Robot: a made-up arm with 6 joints.
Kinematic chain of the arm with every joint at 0, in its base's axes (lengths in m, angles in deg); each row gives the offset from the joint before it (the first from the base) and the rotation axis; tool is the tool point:
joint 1: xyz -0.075 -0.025 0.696 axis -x
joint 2: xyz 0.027 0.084 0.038 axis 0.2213 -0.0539 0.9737
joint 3: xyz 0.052 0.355 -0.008 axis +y
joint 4: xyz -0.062 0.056 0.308 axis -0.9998 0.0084 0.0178
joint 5: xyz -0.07 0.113 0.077 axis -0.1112 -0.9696 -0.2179
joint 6: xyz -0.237 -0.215 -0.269 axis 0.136 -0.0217 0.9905
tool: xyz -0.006 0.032 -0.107
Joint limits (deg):
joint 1: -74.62..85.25
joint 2: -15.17..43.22
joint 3: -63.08..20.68
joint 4: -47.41..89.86
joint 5: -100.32..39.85
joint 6: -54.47..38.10
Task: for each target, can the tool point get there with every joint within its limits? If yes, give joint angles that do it. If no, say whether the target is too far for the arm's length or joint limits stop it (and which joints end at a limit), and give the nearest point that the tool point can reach.
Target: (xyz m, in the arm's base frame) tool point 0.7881 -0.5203 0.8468
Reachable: no: joint limits stop it (at a limit: joint 1, joint 2, joint 3, joint 4, joint 5, joint 6) | nearest point 0.0793 -0.4208 0.9447 | short by 0.722 m
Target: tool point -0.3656 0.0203 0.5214
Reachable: yes | joints 57.27 -2.74 -52.02 65.54 11.14 -17.06
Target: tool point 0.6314 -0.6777 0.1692
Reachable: no: joint limits stop it (at a limit: joint 1, joint 2, joint 3, joint 6) | nearest point 0.0686 -0.2139 0.1517 | short by 0.729 m
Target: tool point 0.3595 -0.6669 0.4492
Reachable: no: joint limits stop it (at a limit: joint 1, joint 2, joint 3, joint 6) | nearest point 0.0046 -0.2508 0.2642 | short by 0.577 m
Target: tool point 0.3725 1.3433 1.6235
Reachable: no: too far | nearest point -0.0162 0.8458 1.2863 | short by 0.716 m
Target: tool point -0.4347 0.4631 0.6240
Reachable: yes | joints 22.60 -9.64 -3.61 1.07 -25.50 -7.16
